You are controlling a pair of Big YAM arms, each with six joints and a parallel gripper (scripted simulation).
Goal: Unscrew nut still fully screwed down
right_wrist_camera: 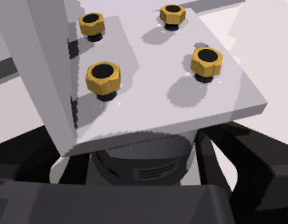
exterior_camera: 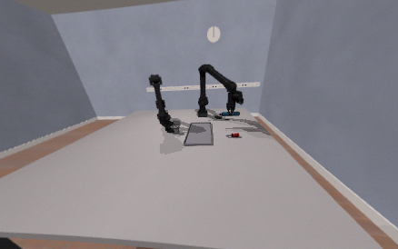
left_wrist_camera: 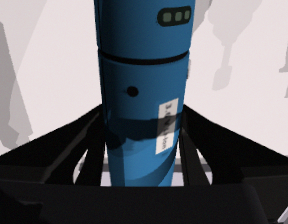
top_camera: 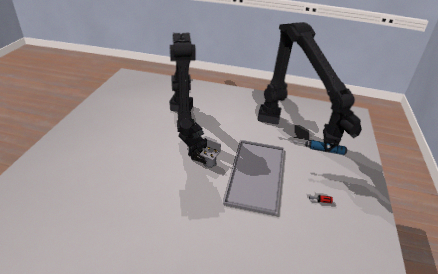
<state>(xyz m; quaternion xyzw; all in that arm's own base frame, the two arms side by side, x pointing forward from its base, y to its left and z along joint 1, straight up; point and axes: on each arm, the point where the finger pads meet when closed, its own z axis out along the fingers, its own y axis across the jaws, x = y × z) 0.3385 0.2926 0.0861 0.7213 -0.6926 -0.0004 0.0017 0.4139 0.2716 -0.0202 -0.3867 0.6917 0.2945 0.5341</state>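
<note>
Right now my right hand is 50 mm below the grey bracket. The rest, counted from my right hand: flat grey tray: 30 mm ahead, 220 mm to the left, 20 mm below; nut: 10 mm ahead, 20 mm to the right, 50 mm above; grey tip: 70 mm behind, 390 mm to the left, 110 mm above.
</note>
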